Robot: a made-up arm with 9 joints. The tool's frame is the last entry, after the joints.
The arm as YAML. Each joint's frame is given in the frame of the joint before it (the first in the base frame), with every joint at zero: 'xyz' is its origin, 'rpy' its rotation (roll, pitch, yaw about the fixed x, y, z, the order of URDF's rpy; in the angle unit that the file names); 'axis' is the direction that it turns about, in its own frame. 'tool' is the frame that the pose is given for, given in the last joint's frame.
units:
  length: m
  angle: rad
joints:
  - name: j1
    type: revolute
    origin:
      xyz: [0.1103, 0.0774, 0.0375]
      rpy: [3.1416, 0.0, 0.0]
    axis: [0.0, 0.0, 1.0]
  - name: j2
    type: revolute
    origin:
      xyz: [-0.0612, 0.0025, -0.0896]
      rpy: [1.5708, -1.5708, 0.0]
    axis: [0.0, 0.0, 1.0]
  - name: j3
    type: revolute
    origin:
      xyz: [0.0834, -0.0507, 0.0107]
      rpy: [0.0, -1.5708, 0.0]
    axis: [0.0, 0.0, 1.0]
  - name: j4
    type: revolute
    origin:
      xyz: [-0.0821, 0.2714, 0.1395]
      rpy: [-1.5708, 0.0, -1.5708]
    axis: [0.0, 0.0, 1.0]
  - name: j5
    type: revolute
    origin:
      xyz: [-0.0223, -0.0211, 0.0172]
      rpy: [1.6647, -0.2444, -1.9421]
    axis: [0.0, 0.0, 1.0]
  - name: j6
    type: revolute
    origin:
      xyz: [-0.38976, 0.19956, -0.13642]
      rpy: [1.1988, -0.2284, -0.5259]
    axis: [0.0, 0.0, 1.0]
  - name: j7
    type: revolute
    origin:
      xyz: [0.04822, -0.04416, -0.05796]
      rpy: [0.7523, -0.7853, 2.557]
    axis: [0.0, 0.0, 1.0]
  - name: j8
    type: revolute
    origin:
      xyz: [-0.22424, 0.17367, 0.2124]
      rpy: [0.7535, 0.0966, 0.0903]
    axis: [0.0, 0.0, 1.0]
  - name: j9
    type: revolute
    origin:
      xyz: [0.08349, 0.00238, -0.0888]
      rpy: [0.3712, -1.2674, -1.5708]
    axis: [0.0, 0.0, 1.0]
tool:
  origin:
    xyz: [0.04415, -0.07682, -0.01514]
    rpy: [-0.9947, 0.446, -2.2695]
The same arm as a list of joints. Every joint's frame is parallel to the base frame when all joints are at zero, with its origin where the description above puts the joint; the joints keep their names.
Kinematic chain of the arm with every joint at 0, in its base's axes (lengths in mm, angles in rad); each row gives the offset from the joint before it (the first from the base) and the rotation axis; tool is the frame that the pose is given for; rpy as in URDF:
j1: xyz 110.3 77.4 37.5 axis -z
j2: xyz -61.2 -2.5 89.6 axis +y
j3: xyz 50.7 10.7 -83.4 axis +z
j4: xyz -271.4 -82.1 139.5 axis +y
j5: xyz -22.3 17.2 21.1 axis -0.935979 -0.090998 -0.340092
j6: xyz 264.9 110.9 -357.6 axis -0.141701 -0.901009 -0.410004
j7: xyz 21.2 24 81.3 axis -0.725897 -0.606497 0.324399
j8: xyz -7.4 -177.3 306.7 axis -x
j9: xyz 88.8 -30.9 -77.6 axis -0.278394 -0.710684 0.646085
tool: xyz -29.6 72.7 43.8 rpy -0.5522 -0.3082 0.6669

